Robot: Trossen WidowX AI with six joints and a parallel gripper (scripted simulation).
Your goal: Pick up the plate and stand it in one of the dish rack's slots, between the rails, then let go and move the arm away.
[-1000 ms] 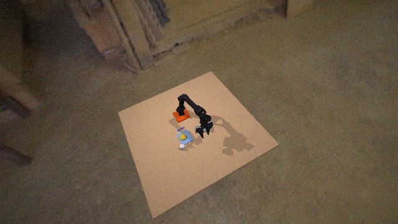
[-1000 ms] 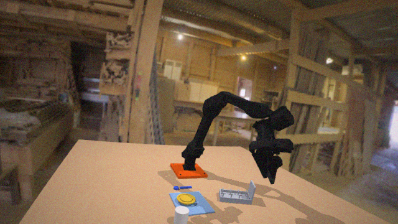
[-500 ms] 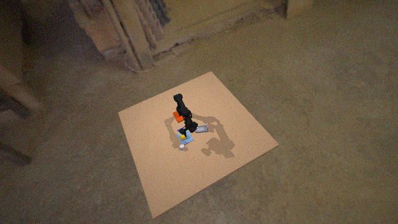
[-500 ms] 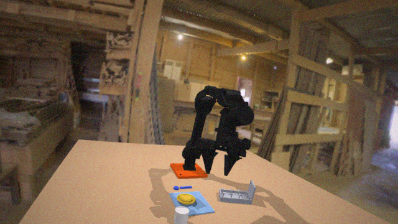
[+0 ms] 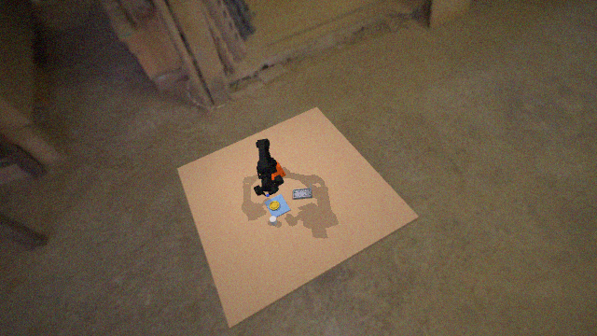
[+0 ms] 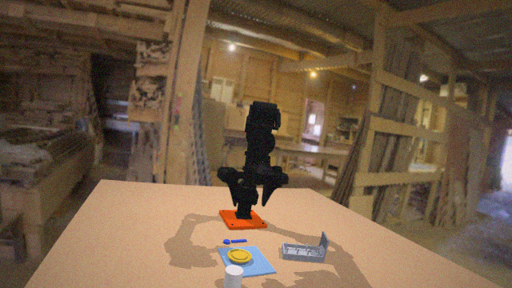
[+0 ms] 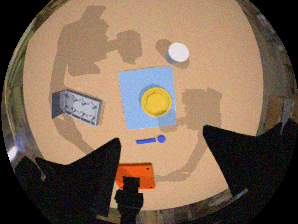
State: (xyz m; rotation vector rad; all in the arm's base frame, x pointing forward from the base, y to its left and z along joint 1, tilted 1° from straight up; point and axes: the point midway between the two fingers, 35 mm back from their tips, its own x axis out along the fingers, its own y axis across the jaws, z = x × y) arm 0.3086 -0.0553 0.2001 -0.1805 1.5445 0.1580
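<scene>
Now: gripper tip 1 cm to the left of the yellow plate and 16 cm above it. From my gripper tip the other things lie so: light blue mat (1 cm to the left, 18 cm below); then white cup (12 cm ahead, 4 cm to the right, 15 cm below); then small blue utensil (11 cm behind, 1 cm to the right, 17 cm below).
</scene>
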